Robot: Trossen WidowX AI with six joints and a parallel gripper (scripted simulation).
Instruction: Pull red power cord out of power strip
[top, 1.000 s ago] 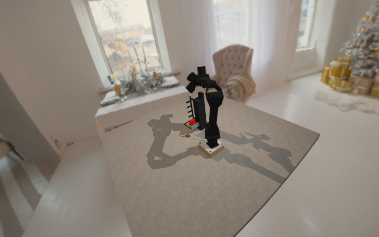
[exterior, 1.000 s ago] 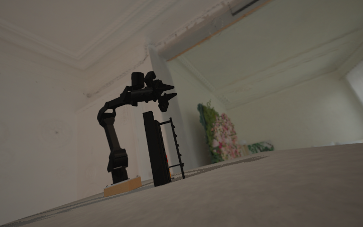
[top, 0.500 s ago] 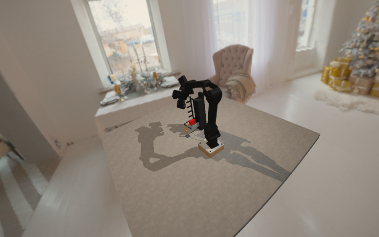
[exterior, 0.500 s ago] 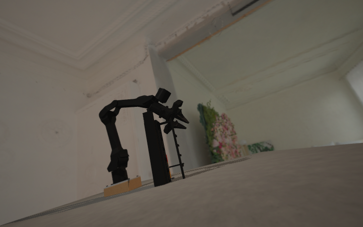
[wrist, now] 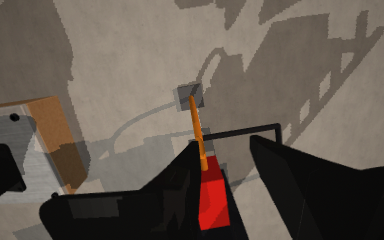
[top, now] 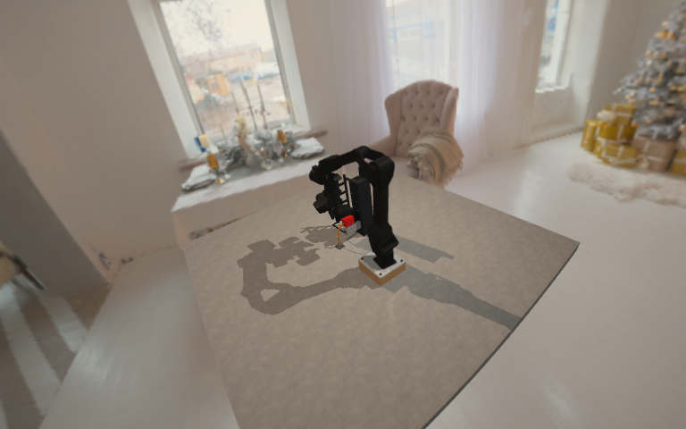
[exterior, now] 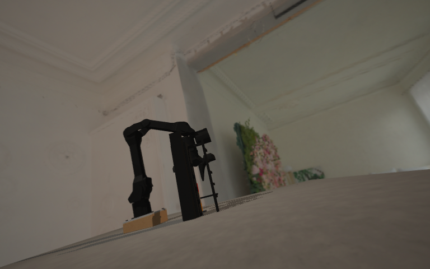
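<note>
My gripper tip is 7 cm to the left of the red plug and 1 cm above it.
</note>
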